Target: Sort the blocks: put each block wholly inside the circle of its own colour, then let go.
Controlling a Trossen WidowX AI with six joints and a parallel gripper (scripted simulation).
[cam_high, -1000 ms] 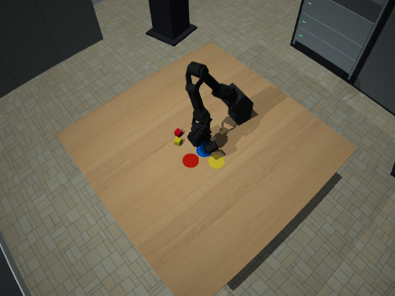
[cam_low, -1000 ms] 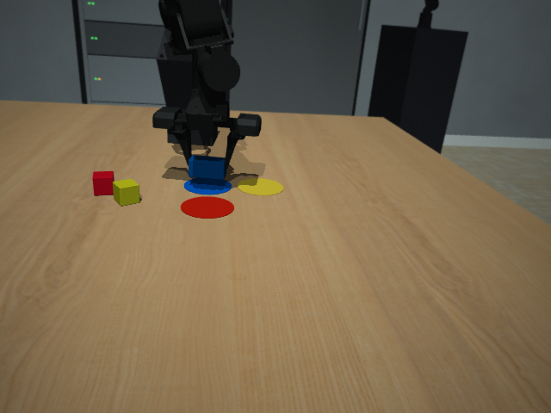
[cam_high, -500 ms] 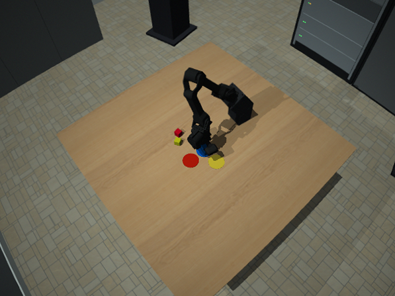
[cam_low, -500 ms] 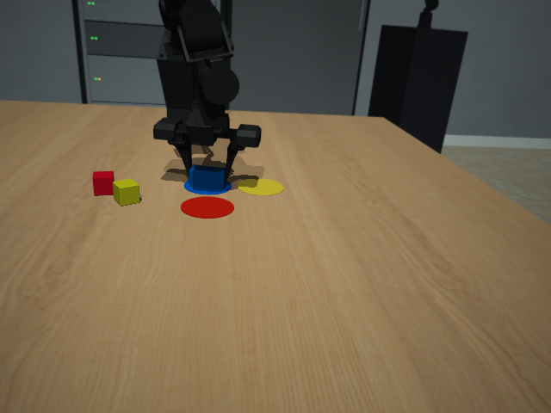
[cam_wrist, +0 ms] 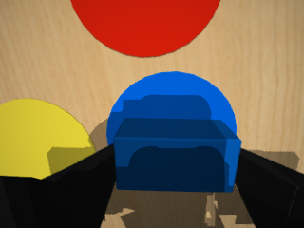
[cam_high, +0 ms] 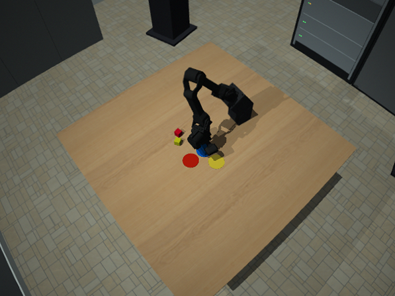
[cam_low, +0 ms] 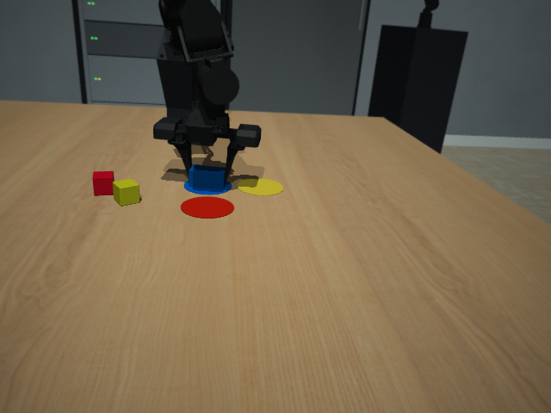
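Now: hand 40 mm above the blue block. Round my hand: yellow circle 100 mm to the left, 50 mm below, 20 mm ahead; red circle 100 mm ahead, 50 mm below, 20 mm to the right; blue circle 50 mm below.
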